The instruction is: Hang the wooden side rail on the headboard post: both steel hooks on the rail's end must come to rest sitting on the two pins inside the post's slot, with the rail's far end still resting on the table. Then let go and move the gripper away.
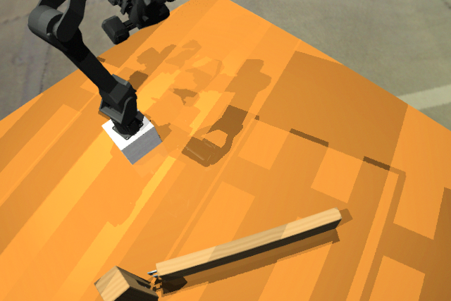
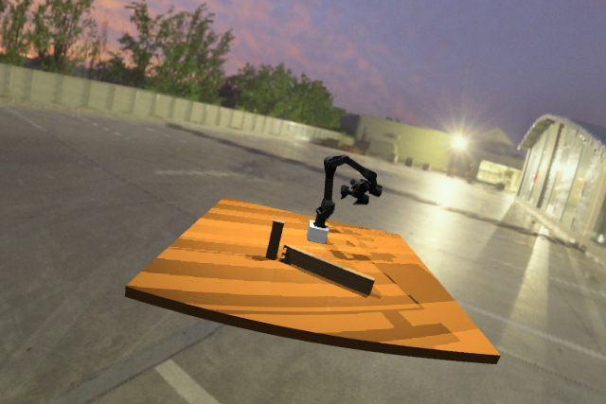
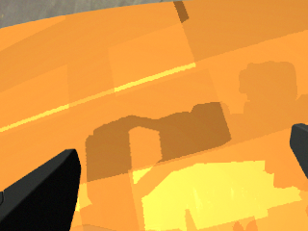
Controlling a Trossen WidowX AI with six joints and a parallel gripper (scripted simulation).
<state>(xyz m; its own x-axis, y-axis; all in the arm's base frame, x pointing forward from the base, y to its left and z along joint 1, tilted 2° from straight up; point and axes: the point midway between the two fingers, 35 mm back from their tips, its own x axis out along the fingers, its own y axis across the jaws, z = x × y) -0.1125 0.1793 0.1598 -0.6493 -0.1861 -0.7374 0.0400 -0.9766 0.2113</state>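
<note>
Now: the headboard post 45 cm to the right of my gripper tip, 44 cm ahead of it and 14 cm below it.
</note>
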